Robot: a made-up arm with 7 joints.
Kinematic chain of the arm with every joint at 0, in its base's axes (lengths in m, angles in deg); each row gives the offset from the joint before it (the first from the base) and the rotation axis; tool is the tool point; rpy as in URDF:
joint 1: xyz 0 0 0.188 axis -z
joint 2: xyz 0 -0.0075 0.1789 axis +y
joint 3: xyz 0 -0.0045 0.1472 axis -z
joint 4: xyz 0 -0.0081 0.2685 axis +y
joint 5: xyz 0 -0.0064 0.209 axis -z
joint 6: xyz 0 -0.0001 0.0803 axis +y
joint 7: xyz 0 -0.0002 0.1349 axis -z
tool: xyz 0 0 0 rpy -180 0 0
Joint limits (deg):
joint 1: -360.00..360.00
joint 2: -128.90..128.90
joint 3: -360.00..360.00
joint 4: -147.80..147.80
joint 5: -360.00..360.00
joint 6: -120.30..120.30
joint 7: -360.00..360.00
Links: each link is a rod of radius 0.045 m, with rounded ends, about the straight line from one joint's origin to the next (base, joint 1, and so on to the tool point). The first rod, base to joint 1, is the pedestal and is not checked.
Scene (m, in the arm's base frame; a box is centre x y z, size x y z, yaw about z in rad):
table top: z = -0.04
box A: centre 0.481 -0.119 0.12 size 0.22 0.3 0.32 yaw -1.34
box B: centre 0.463 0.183 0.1 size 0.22 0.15 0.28 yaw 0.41
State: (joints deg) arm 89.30 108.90 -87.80 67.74 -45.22 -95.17 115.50
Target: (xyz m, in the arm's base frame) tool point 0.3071 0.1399 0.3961
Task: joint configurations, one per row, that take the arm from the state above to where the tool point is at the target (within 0.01 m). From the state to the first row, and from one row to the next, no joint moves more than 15 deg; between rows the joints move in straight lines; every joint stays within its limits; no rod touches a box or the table.
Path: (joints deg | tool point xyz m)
1: 84.66 94.12 -97.28 74.50 -47.14 -96.40 122.41 | 0.2923 -0.5445 0.2440
2: 80.03 79.33 -106.76 81.25 -49.07 -97.64 129.33 | 0.3551 -0.4867 0.4309
3: 75.39 64.55 -116.24 88.01 -50.99 -98.87 136.24 | 0.3840 -0.3695 0.5957
4: 70.75 49.76 -125.72 94.76 -52.91 -100.11 143.16 | 0.3693 -0.2123 0.7188
5: 61.23 59.13 -123.30 106.40 -53.24 -90.64 136.24 | 0.4224 -0.1352 0.6309
6: 51.70 68.51 -120.89 118.04 -53.56 -81.17 129.33 | 0.4324 -0.0356 0.5424
7: 42.18 77.88 -118.47 129.68 -53.88 -71.70 122.41 | 0.3922 0.0643 0.4617
8: 32.65 87.25 -116.06 141.32 -54.21 -62.23 115.50 | 0.3071 0.1399 0.3961

